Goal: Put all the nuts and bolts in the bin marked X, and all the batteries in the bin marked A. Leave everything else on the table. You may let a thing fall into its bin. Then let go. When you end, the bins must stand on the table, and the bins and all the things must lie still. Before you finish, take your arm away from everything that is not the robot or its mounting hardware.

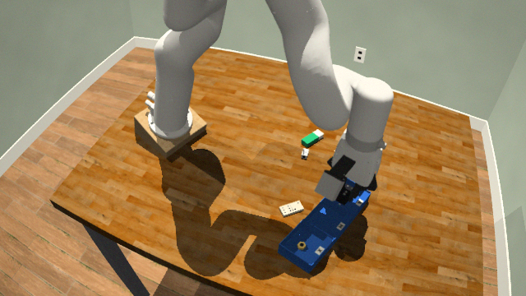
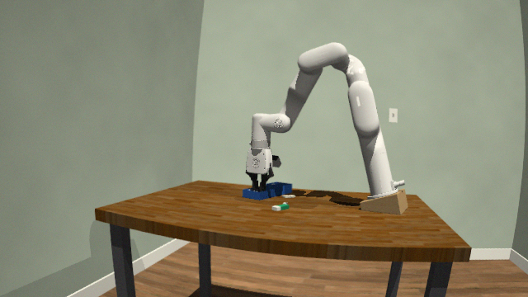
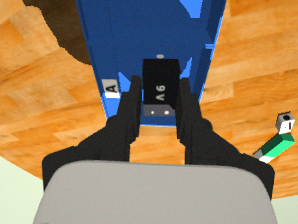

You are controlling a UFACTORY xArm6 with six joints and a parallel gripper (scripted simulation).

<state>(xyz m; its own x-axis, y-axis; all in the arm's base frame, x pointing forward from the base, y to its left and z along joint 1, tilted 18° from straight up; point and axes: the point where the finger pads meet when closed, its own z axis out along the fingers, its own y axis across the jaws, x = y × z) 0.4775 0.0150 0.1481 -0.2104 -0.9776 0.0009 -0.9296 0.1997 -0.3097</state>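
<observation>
My gripper is now 20 mm above the black block battery and 10 mm to the right of it. Round my hand: blue bin 80 mm to the right, 30 mm below, 10 mm behind; blue battery 40 mm below; white domino 100 mm behind, 80 mm to the right, 40 mm below.
</observation>
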